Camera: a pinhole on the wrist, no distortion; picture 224 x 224 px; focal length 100.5 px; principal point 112.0 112.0 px. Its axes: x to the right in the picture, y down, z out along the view. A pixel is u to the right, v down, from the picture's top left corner.
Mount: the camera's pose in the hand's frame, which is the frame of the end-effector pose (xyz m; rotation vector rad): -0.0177 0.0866 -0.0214 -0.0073 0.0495 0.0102
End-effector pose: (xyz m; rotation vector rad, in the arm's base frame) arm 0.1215 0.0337 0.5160 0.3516 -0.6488 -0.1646
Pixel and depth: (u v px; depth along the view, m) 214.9 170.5 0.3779
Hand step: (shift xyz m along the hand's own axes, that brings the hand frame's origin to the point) 0.3851 0.3133 0.3353
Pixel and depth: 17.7 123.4 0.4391
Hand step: -0.4080 0.1356 0.4372
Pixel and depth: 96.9 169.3 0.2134
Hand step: -0.0404 0.2096 0.1925
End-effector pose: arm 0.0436 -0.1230 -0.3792 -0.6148 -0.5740 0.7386
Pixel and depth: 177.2 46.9 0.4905
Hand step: 0.3277 -0.2242 0.4550
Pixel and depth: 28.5 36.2 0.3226
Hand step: -0.2669 -0.1569 0.3158
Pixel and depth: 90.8 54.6 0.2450
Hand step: -0.0558 -0.0520 0.2268
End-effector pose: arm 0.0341 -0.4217 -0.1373 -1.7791 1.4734 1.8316
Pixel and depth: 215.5 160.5 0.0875
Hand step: 0.0762 0.1304 0.0612
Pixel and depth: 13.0 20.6 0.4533
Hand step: -0.4370 -0.3267 0.4563
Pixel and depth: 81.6 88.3 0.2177
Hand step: -0.0722 0.0362 0.1996
